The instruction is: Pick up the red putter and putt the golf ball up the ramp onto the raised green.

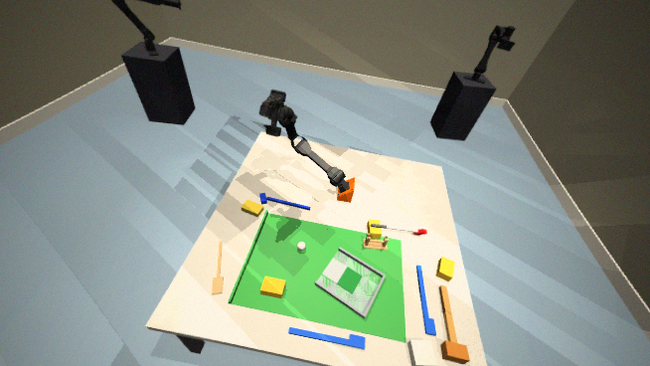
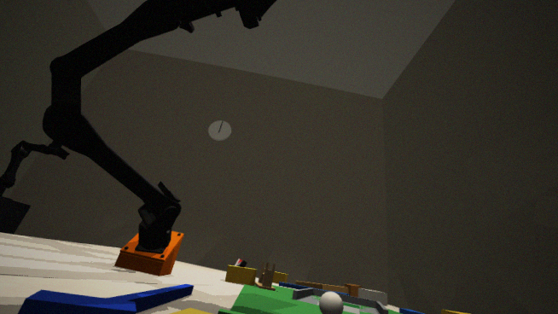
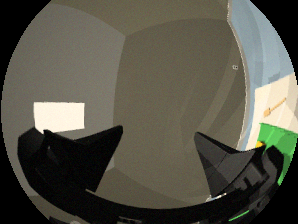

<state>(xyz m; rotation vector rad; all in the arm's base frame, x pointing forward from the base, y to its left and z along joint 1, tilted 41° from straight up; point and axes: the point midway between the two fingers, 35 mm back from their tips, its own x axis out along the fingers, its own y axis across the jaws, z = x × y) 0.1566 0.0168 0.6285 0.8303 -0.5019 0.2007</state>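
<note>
The red putter lies 100 mm ahead of my gripper tip, 690 mm to the left of it and 530 mm below it. The rest, counted from my gripper tip: small wooden stand (190 mm ahead, 560 mm to the left, 550 mm below); then white golf ball (240 mm ahead, 190 mm to the left, 560 mm below); then green mat (330 mm ahead, 310 mm to the left, 580 mm below).
</note>
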